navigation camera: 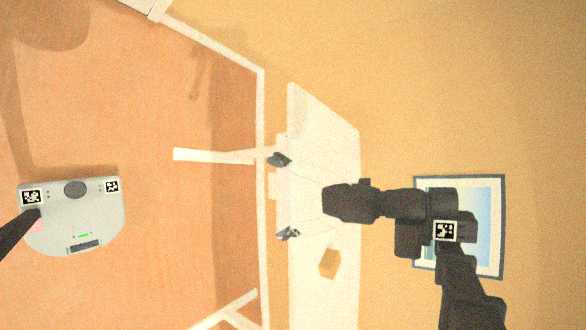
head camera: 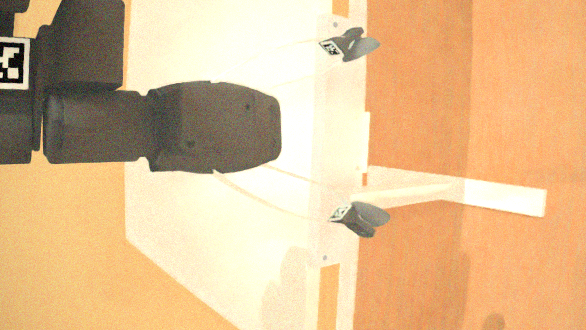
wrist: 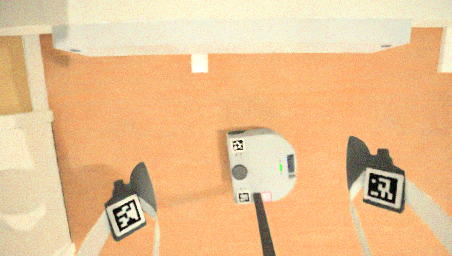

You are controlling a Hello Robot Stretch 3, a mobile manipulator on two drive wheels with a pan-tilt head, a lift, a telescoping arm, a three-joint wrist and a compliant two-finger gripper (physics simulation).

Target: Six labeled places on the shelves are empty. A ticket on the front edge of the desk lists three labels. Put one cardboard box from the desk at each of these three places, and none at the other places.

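Seen in the pictures: gripper, between the fingertips: (navigation camera: 272, 197) (head camera: 378, 131); robot's base, origin of its link: (navigation camera: 76, 188).
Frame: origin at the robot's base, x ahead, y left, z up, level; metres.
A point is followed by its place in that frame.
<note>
My gripper (head camera: 372, 132) @[x -0.022, y -0.320, z 0.971 m] (navigation camera: 283, 196) @[x -0.022, y -0.320, z 0.971 m] (wrist: 245, 167) @[x -0.022, y -0.320, z 0.971 m] is open, with nothing between its fingers. The fingers reach over the front edge of the white desk (head camera: 190, 220) @[x 0.108, y -0.792, z 0.950 m] (navigation camera: 322, 125) @[x 0.176, y -0.660, z 0.950 m] (wrist: 280, 9). One cardboard box (navigation camera: 329, 262) @[x -0.318, y -0.573, z 0.985 m] stands on the desk in the navigation view, off to the side of the gripper nearer its lower finger. A pale tab (head camera: 366, 142) @[x -0.017, y -0.431, z 0.865 m] (navigation camera: 271, 186) @[x -0.019, y -0.430, z 0.873 m] sticks out at the desk's front edge between the fingers; no writing on it can be read, and I cannot tell whether it is the ticket. The labeled shelf places cannot be made out.
My base (navigation camera: 100, 215) @[x -0.121, y -0.072, z 0.160 m] (wrist: 265, 165) stands on the wooden floor, apart from the desk. A white desk leg (head camera: 505, 197) (navigation camera: 200, 155) reaches out along the floor. A framed picture (navigation camera: 460, 176) @[x -0.099, y -1.209, z 1.498 m] hangs on the wall behind my arm. Pale furniture (wrist: 35, 200) stands at the wrist view's left.
</note>
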